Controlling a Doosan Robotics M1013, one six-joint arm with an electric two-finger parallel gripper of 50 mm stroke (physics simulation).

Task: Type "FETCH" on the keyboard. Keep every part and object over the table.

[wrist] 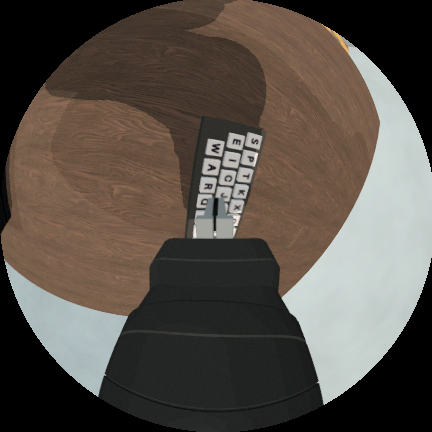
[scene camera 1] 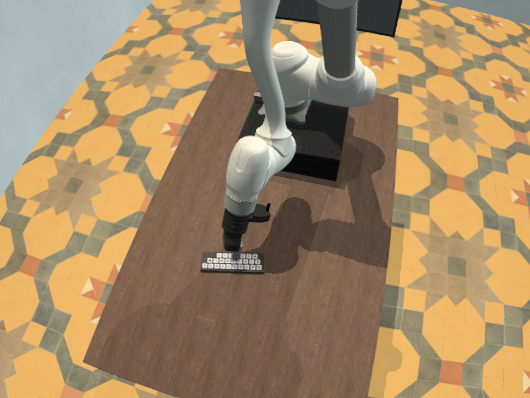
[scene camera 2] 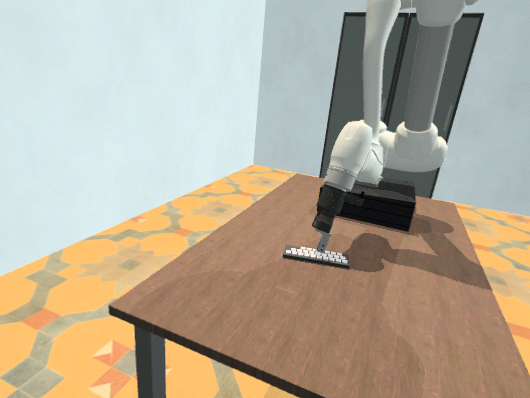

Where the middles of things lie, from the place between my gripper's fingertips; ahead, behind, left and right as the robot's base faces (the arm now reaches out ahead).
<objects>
My gripper is now 10 mm short of the dark keyboard point(scene camera 1: 211, 261), 10 mm to the left of it and 10 mm above it.
</objects>
